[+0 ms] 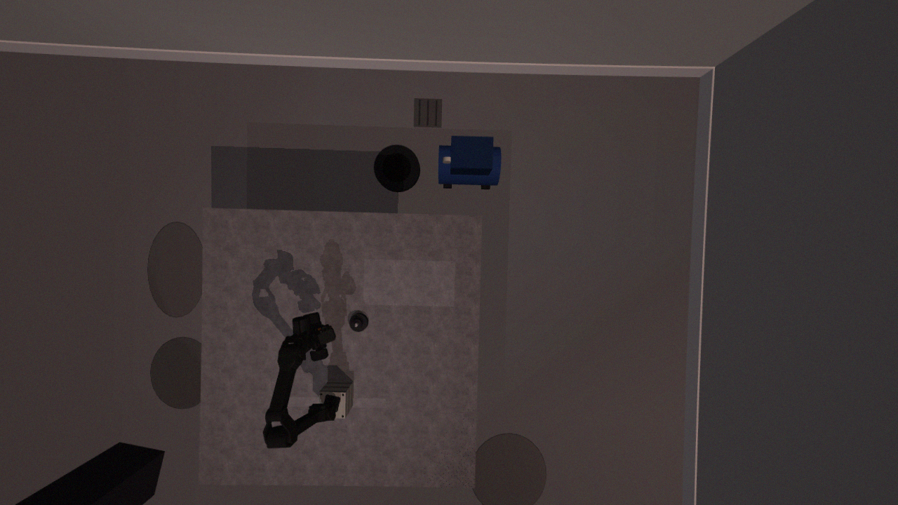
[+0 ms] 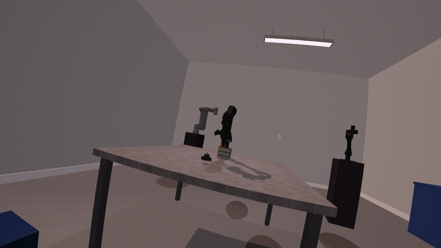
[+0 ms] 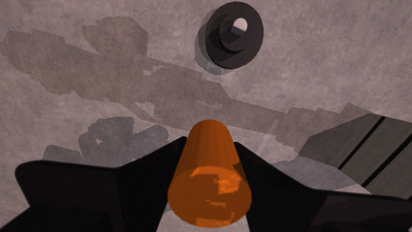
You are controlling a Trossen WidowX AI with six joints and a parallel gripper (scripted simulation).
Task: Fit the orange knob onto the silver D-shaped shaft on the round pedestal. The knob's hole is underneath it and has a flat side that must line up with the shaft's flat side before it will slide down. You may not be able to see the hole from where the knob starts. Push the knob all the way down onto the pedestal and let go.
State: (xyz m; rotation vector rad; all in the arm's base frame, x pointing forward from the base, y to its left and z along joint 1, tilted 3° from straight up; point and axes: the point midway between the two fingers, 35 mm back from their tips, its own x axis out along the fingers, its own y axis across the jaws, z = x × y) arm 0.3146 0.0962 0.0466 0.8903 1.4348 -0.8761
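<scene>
Now: the round pedestal 30 mm ahead of my gripper tip, 110 mm to the right of it and 100 mm below it. Also, from my gripper tip: orange knob 30 mm above.
</scene>
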